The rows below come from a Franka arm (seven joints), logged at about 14 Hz.
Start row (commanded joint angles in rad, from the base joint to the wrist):
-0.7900, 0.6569, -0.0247, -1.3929, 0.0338, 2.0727, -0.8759
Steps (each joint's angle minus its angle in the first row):
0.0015, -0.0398, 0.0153, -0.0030, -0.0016, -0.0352, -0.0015
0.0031, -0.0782, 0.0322, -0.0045, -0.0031, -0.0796, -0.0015
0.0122, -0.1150, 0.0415, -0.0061, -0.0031, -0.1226, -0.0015
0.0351, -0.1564, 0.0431, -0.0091, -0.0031, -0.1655, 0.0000
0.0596, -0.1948, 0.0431, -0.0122, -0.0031, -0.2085, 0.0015
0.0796, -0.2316, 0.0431, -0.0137, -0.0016, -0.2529, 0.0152
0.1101, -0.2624, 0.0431, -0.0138, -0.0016, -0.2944, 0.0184
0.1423, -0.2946, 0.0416, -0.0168, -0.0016, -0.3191, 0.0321
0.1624, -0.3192, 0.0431, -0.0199, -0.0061, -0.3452, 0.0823
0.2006, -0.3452, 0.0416, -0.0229, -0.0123, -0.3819, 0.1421
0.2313, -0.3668, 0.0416, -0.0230, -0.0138, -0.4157, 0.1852
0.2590, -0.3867, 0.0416, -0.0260, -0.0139, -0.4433, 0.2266
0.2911, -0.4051, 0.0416, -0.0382, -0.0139, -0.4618, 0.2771
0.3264, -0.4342, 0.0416, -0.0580, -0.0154, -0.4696, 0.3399
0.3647, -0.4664, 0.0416, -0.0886, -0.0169, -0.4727, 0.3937
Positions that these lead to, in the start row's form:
-0.7885, 0.6171, -0.0094, -1.3959, 0.0322, 2.0375, -0.8774
-0.7869, 0.5787, 0.0075, -1.3974, 0.0307, 1.9931, -0.8774
-0.7778, 0.5419, 0.0168, -1.3990, 0.0307, 1.9501, -0.8774
-0.7549, 0.5005, 0.0184, -1.4020, 0.0307, 1.9072, -0.8759
-0.7304, 0.4621, 0.0184, -1.4051, 0.0307, 1.8642, -0.8744
-0.7104, 0.4253, 0.0184, -1.4066, 0.0322, 1.8198, -0.8607
-0.6799, 0.3945, 0.0184, -1.4067, 0.0322, 1.7783, -0.8575
-0.6477, 0.3623, 0.0169, -1.4097, 0.0322, 1.7536, -0.8438
-0.6276, 0.3377, 0.0184, -1.4128, 0.0277, 1.7275, -0.7936
-0.5894, 0.3117, 0.0169, -1.4158, 0.0215, 1.6908, -0.7338
-0.5587, 0.2901, 0.0169, -1.4159, 0.0200, 1.6570, -0.6907
-0.5310, 0.2702, 0.0169, -1.4189, 0.0199, 1.6294, -0.6493
-0.4989, 0.2518, 0.0169, -1.4311, 0.0199, 1.6109, -0.5988
-0.4636, 0.2227, 0.0169, -1.4509, 0.0184, 1.6031, -0.5360
-0.4253, 0.1905, 0.0169, -1.4815, 0.0169, 1.6000, -0.4822

